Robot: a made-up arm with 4 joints.
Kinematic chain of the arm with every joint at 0, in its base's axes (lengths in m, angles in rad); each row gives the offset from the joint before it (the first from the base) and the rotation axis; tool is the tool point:
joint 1: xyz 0 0 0.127 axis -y
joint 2: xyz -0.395 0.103 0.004 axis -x
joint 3: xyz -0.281 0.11 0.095 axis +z
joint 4: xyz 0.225 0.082 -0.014 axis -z
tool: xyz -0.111 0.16 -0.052
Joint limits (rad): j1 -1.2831..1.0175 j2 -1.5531..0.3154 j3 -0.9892..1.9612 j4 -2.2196..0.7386
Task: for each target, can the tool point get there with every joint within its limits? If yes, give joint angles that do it. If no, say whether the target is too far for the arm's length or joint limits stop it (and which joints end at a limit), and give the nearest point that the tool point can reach.
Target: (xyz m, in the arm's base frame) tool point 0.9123 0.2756 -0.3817
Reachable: no: joint limits stop it (at a limit: joint 1, joint 2, joint 4) | nearest point -0.1343 0.3809 -0.1973 | short by 1.068 m
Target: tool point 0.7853 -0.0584 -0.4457
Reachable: no: joint limits stop it (at a limit: joint 1, joint 2, joint 4) | nearest point -0.1517 0.2391 -0.1374 | short by 1.030 m
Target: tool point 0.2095 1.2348 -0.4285
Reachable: no: too far | nearest point -0.2055 0.5571 -0.4220 | short by 0.795 m
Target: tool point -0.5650 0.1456 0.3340
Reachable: yes | joints -0.1802 -0.8882 0.4172 -1.6405
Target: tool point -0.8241 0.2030 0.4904
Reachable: yes | joints -0.2294 -0.8665 1.5667 -0.2507
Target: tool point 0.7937 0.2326 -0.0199
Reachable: no: joint limits stop it (at a limit: joint 1, joint 4) | nearest point 0.1863 0.1565 0.5527 | short by 0.838 m
